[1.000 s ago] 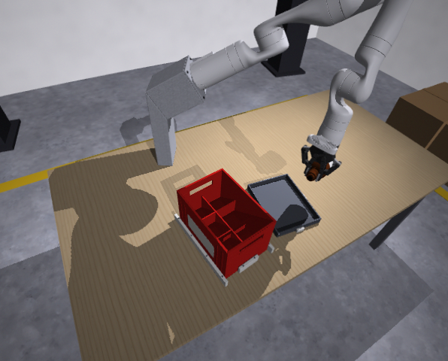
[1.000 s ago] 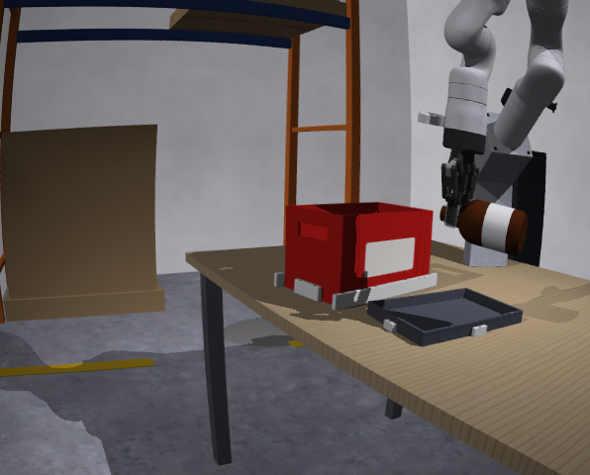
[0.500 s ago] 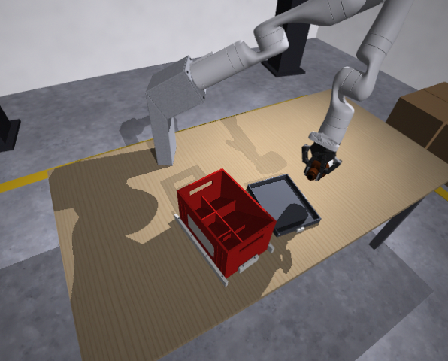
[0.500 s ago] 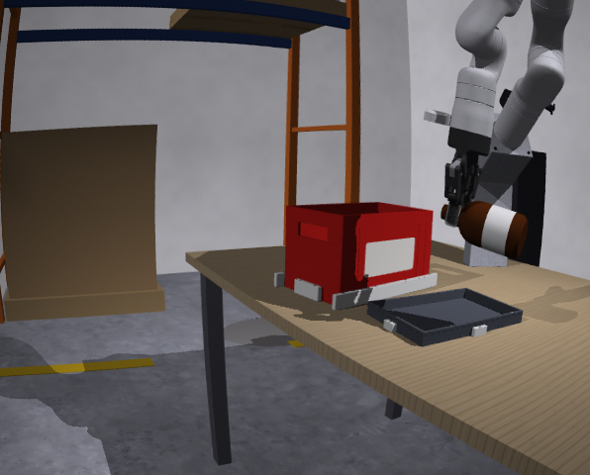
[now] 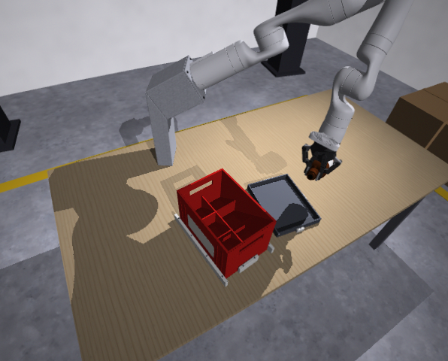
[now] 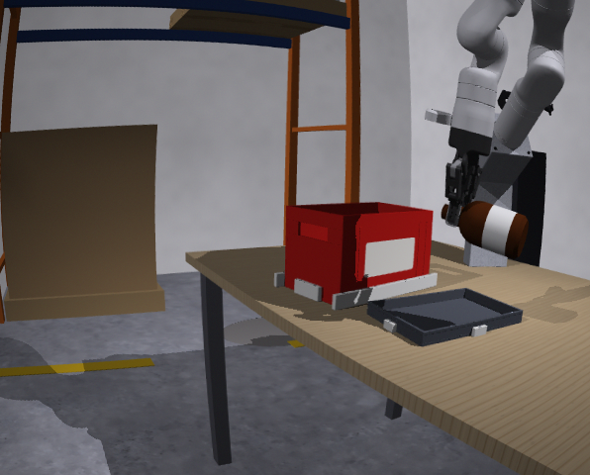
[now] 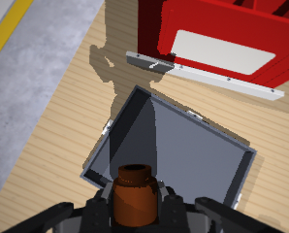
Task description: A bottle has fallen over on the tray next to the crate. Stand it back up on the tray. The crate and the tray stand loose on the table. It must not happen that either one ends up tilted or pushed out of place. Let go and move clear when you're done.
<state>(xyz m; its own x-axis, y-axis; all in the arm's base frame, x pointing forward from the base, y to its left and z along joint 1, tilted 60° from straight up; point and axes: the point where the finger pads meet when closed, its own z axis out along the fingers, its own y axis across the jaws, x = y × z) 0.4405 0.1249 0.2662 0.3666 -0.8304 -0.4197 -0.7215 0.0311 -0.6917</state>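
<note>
The brown bottle lies 3 cm behind my hand, 4 cm to the left of it and 1 cm below it. Also, from my hand: dark grey tray (4 cm behind, 5 cm to the right, 19 cm below); then red crate (2 cm ahead, 33 cm to the right, 12 cm below).
</note>
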